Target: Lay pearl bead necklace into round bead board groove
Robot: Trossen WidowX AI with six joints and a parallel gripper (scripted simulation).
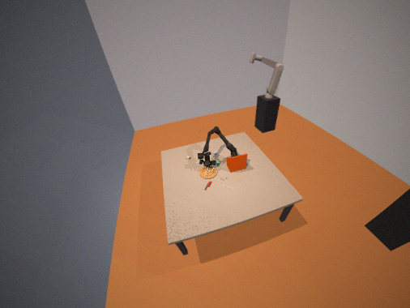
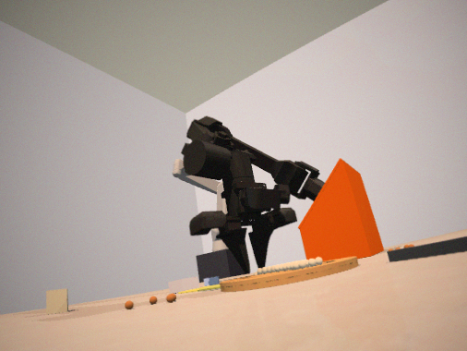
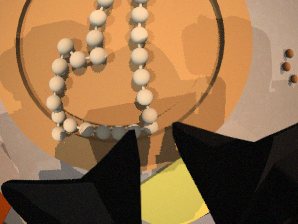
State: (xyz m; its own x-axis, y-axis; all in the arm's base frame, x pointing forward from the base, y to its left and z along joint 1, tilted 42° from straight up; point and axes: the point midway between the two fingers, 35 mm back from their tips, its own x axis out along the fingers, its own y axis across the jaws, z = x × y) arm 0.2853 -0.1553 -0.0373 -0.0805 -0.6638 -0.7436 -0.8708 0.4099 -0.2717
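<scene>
Right now the round wooden bead board is 6 cm to the left of my gripper tip, 2 cm ahead of it and 1 cm below it. The rest, counted from my gripper tip: tan cube: 27 cm to the right, 19 cm ahead; then yellow flat piece: 11 cm to the right, 4 cm behind, 2 cm below; then red-handled tool: 24 cm to the left, 8 cm ahead, 1 cm below.
</scene>
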